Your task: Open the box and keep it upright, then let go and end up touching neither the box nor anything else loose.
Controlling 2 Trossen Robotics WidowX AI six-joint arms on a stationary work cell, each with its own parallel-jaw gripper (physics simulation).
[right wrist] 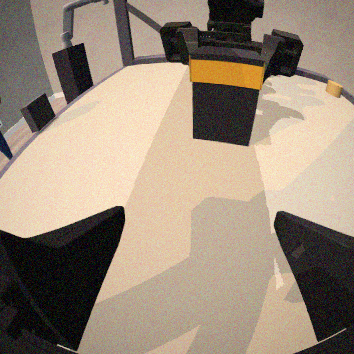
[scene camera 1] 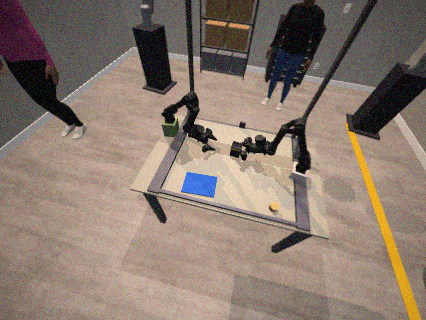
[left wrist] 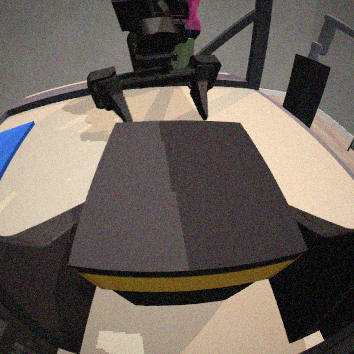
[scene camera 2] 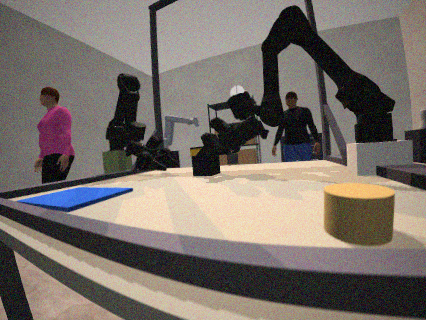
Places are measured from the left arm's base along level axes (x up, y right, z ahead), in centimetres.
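Pixels of known places: left gripper, fingertip midpoint: (right wrist: 225,78) (scene camera 1: 235,147) (left wrist: 180,198) (scene camera 2: 203,155); right gripper, fingertip midpoint: (right wrist: 203,217) (scene camera 1: 216,145) (scene camera 2: 172,167); left arm's base at its link origin: (scene camera 1: 300,169) (scene camera 2: 374,142); right arm's base at its link origin: (scene camera 1: 169,120).
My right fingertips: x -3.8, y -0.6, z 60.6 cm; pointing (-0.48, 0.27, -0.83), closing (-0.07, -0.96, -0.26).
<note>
For each thing: its top centre in the pictures, then the offset to it from my right fingertips.
- blue mat at its top centre: (scene camera 2: 74,194) (scene camera 1: 199,183) dx -2.2, dy -34.0, dz -1.8 cm
- yellow cylinder at its top centre: (scene camera 2: 356,189) (right wrist: 335,83) (scene camera 1: 274,205) dx +0.5, dy -30.9, dz -49.4 cm
- green block at its top centre: (left wrist: 171,37) (scene camera 2: 116,150) (scene camera 1: 169,120) dx +9.3, dy +0.0, dz +38.6 cm
The box (scene camera 1: 235,149) (scene camera 2: 206,165) (left wrist: 175,200) (right wrist: 222,112) is dark with a yellow-orange band below its flat dark top. It stands upright on the table and its lid looks closed. My left gripper (scene camera 1: 240,149) (left wrist: 180,198) (right wrist: 225,78) is shut on the box, one finger on each side near the top. My right gripper (scene camera 1: 212,143) (left wrist: 170,124) (right wrist: 203,217) is open and empty, low over the table, facing the box from the other side with a gap between them. In scene camera 2 its fingers are too dark to tell apart.
A blue mat (scene camera 1: 199,184) (scene camera 2: 75,198) (left wrist: 12,145) lies near the front left of the table. A yellow cylinder (scene camera 1: 274,206) (scene camera 2: 359,215) (right wrist: 334,89) stands at the front right. A green block (scene camera 1: 170,128) (scene camera 2: 116,161) is by the right arm's base. A raised dark rim borders the table.
</note>
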